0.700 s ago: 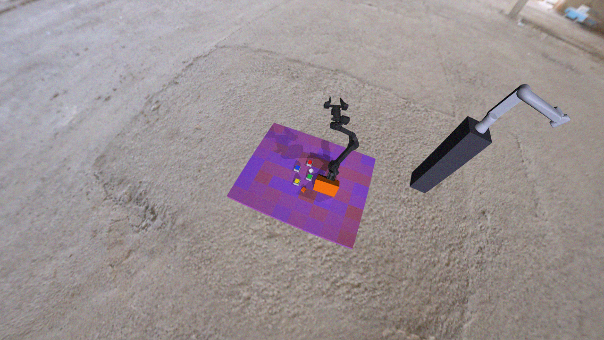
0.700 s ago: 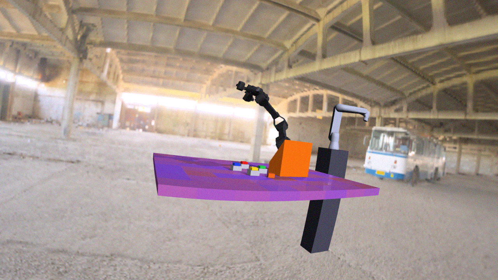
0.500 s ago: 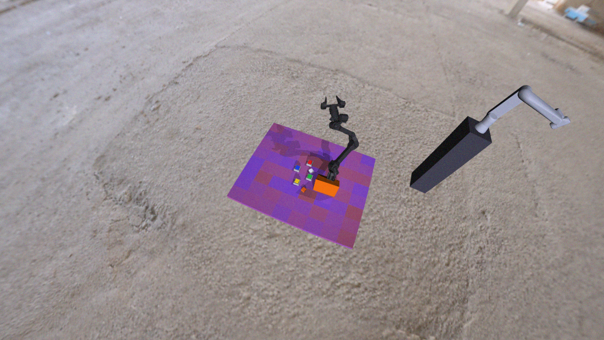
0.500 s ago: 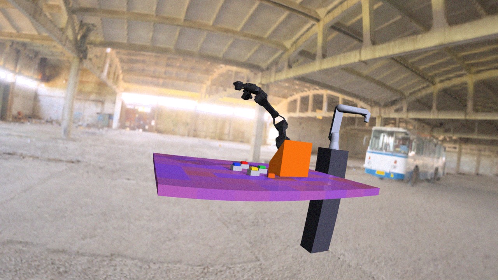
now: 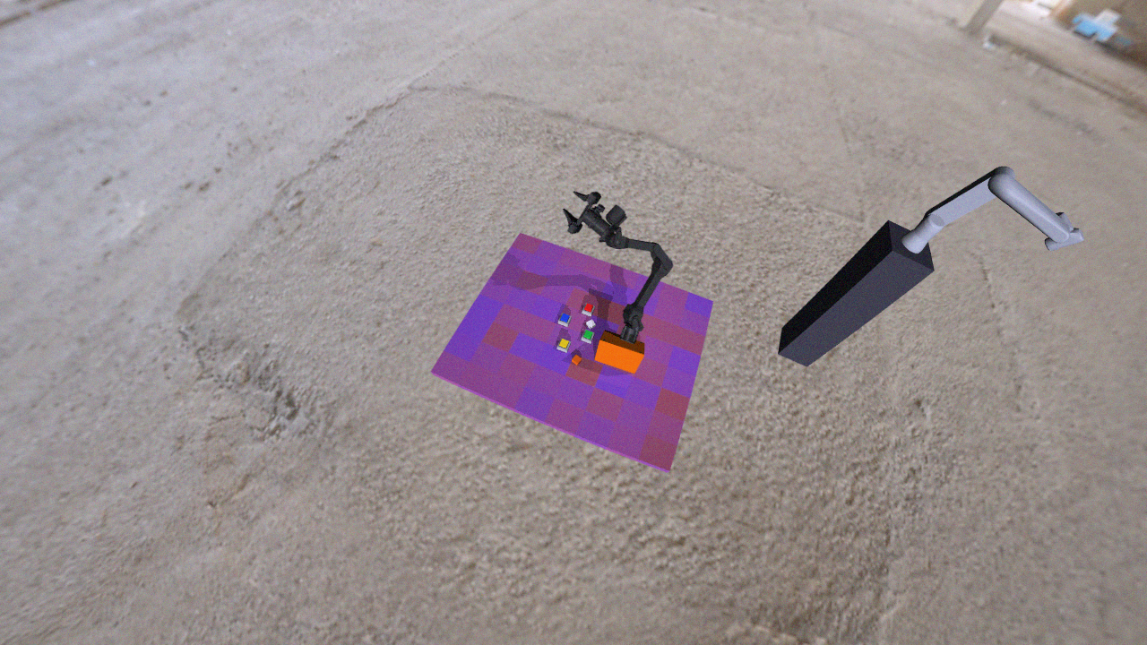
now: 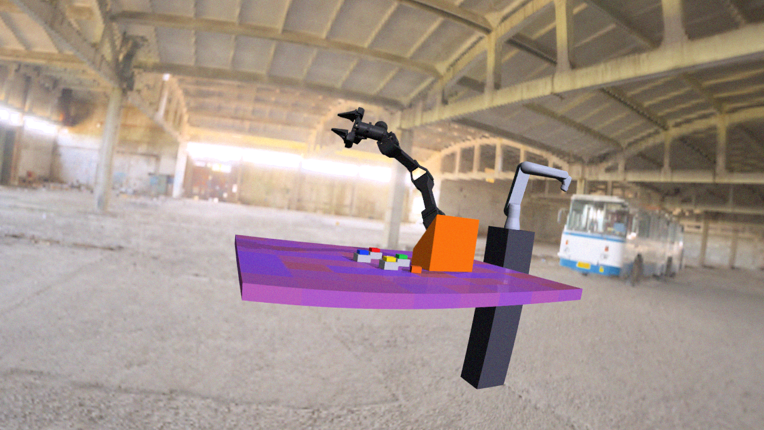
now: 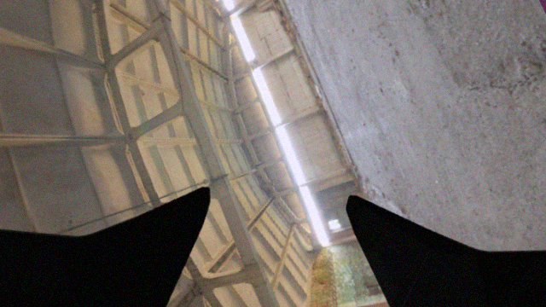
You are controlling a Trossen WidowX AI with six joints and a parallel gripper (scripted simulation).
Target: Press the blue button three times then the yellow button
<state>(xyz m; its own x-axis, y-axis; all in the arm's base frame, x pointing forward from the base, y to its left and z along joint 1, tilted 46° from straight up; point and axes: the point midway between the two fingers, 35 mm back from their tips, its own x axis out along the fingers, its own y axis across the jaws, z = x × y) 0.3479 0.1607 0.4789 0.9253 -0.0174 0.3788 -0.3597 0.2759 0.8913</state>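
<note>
The blue button lies 12 cm behind my gripper tip, 23 cm to the left of it and 48 cm below it. From my gripper tip the other things lie so: green button (25 cm behind, 26 cm to the left, 48 cm below); small white block (23 cm behind, 19 cm to the left, 50 cm below); red button (19 cm behind, 13 cm to the left, 48 cm below).
</note>
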